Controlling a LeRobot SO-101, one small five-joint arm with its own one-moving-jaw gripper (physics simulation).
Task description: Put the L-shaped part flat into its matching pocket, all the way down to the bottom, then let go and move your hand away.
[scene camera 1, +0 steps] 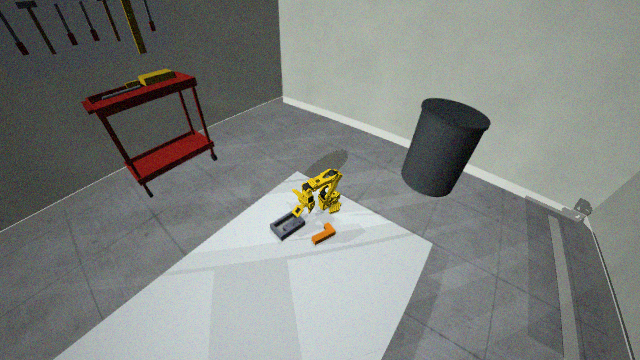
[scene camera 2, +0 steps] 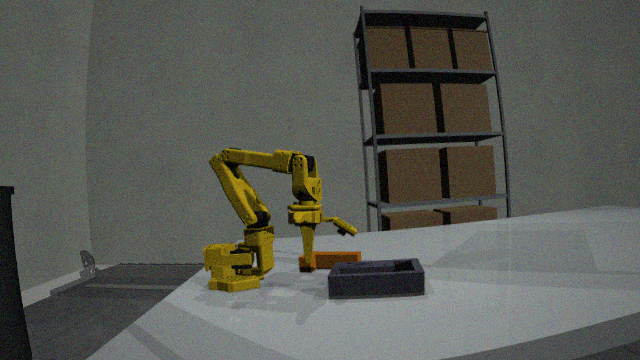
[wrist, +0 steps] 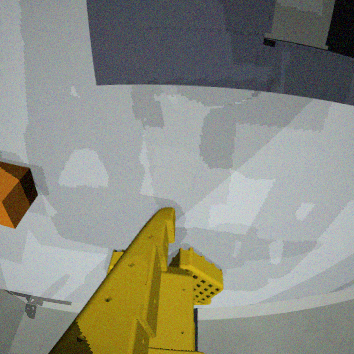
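Note:
There's an orange L-shaped part resting on the table.

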